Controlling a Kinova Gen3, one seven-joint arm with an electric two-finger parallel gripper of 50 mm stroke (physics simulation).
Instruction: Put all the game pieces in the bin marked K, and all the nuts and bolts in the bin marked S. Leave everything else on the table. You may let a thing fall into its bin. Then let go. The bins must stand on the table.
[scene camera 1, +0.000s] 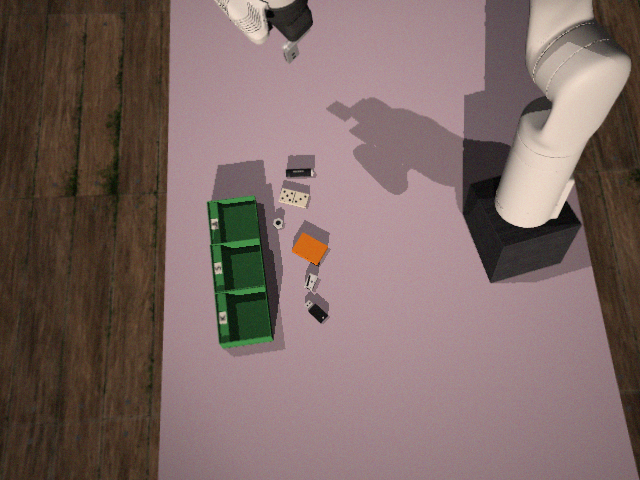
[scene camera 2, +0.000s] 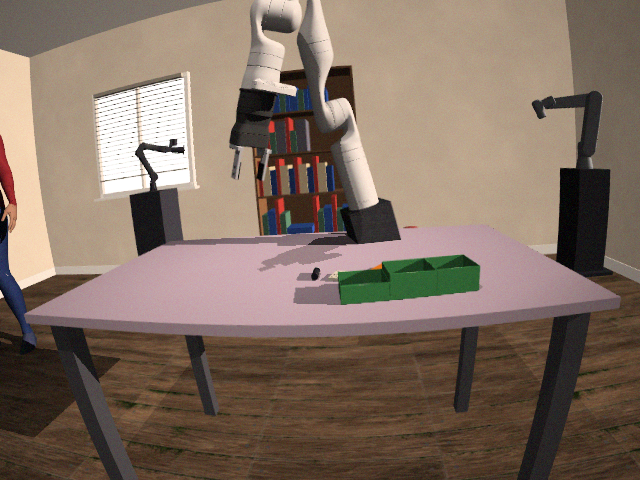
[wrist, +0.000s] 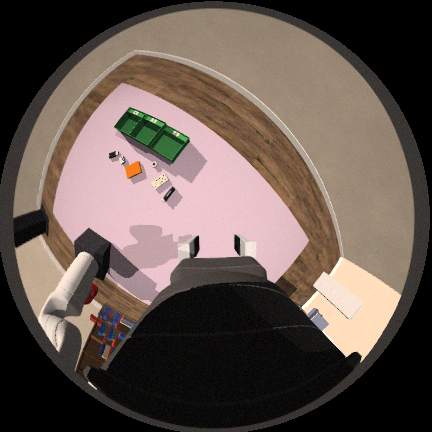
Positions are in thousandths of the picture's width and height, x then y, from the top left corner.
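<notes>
Scene camera 1 gives me the three joined green bins (scene camera 1: 379, 641). When I look through scene camera 2, I see the bins (scene camera 2: 643, 580) there as well, and with them my gripper (scene camera 2: 387, 374). The wrist view shows me the bins (wrist: 348, 304) too, together with my gripper (wrist: 501, 561).
</notes>
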